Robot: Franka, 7 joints.
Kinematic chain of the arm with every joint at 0, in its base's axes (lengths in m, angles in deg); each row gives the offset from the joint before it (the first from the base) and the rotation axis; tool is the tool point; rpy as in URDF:
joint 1: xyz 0 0 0.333 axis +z
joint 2: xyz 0 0 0 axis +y
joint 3: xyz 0 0 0.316 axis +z
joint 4: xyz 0.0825 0 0 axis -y
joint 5: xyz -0.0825 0 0.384 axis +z
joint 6: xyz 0 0 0 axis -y
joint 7: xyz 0.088 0 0 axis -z
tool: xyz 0 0 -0.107 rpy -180 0 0
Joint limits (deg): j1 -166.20..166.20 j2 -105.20..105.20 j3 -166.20..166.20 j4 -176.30..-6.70 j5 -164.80..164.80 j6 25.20..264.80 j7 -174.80..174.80
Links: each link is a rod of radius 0.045 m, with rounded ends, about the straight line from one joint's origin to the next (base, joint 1, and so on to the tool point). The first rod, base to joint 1, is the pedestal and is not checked.
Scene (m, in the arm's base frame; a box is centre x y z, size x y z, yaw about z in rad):
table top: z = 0
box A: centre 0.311 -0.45 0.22 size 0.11 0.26 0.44 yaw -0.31
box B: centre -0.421 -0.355 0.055 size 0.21 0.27 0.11 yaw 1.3
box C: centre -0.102 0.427 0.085 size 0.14 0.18 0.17 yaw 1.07
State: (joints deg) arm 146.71 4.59 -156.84 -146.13 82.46 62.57 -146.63
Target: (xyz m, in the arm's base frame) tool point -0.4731 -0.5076 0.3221
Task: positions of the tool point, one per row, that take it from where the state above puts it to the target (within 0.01 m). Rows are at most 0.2 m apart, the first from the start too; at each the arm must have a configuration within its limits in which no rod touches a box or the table.
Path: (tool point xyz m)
1: 0.4386 -0.0403 0.4336
2: 0.4499 -0.1612 0.5218
3: 0.4125 -0.2725 0.6265
4: 0.3542 -0.3963 0.5982
5: 0.2596 -0.5041 0.5647
6: 0.1339 -0.5850 0.5257
7: -0.0143 -0.6299 0.4818
8: -0.1735 -0.6328 0.4329
9: -0.3309 -0.5914 0.3796
10: -0.4731 -0.5076 0.3221

